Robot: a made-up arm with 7 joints. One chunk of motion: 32 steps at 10 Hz.
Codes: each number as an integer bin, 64 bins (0 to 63) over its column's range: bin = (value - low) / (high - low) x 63, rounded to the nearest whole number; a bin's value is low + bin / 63 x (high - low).
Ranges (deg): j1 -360..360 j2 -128.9..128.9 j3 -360..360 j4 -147.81..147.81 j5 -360..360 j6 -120.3..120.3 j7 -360..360
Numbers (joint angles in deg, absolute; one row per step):
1: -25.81 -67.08 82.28 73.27 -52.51 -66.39 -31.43
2: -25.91 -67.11 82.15 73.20 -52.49 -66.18 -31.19
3: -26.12 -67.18 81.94 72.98 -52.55 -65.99 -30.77
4: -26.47 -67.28 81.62 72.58 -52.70 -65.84 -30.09
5: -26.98 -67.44 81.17 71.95 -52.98 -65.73 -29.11
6: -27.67 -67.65 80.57 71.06 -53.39 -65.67 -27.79
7: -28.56 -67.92 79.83 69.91 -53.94 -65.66 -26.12
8: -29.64 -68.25 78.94 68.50 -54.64 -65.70 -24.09
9: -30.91 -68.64 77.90 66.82 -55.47 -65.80 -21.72
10: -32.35 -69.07 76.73 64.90 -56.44 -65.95 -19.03
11: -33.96 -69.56 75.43 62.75 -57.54 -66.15 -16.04
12: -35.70 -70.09 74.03 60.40 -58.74 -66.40 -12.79
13: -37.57 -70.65 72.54 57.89 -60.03 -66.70 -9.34
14: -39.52 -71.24 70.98 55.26 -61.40 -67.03 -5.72
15: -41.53 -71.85 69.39 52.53 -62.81 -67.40 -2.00
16: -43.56 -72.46 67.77 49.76 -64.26 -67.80 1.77
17: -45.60 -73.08 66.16 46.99 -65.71 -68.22 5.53
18: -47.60 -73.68 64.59 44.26 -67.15 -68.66 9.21
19: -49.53 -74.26 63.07 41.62 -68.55 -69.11 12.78
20: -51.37 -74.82 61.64 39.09 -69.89 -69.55 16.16
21: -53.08 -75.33 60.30 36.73 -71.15 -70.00 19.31
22: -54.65 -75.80 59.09 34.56 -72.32 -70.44 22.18
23: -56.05 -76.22 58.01 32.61 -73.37 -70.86 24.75
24: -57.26 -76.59 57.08 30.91 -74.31 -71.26 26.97
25: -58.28 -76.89 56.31 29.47 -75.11 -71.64 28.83
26: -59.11 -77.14 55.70 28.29 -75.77 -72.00 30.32
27: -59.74 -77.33 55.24 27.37 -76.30 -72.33 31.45
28: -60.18 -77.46 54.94 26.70 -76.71 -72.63 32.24
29: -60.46 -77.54 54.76 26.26 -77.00 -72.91 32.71
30: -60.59 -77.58 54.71 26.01 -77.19 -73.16 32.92
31: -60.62 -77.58 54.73 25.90 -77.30 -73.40 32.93
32: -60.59 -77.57 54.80 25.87 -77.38 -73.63 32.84
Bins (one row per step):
1: 29 15 39 47 27 14 29
2: 29 15 39 47 27 14 29
3: 29 15 39 47 27 14 29
4: 29 15 39 47 27 14 29
5: 29 15 39 47 27 14 29
6: 29 15 39 47 27 14 29
7: 29 15 38 46 27 14 29
8: 29 15 38 46 27 14 29
9: 29 15 38 46 27 14 30
10: 29 15 38 45 27 14 30
11: 29 15 38 45 26 14 30
12: 28 14 38 44 26 14 30
13: 28 14 38 44 26 14 31
14: 28 14 38 43 26 14 31
15: 28 14 38 43 26 14 31
16: 28 14 37 42 26 14 32
17: 28 14 37 42 26 14 32
18: 27 13 37 41 26 14 32
19: 27 13 37 40 26 13 33
20: 27 13 37 40 25 13 33
21: 27 13 37 39 25 13 33
22: 27 13 37 39 25 13 33
23: 27 13 37 38 25 13 34
24: 26 13 36 38 25 13 34
25: 26 13 36 38 25 13 34
26: 26 13 36 38 25 13 34
27: 26 13 36 37 25 13 34
28: 26 13 36 37 25 12 34
29: 26 13 36 37 25 12 34
30: 26 13 36 37 25 12 34
31: 26 13 36 37 25 12 34
32: 26 13 36 37 25 12 34

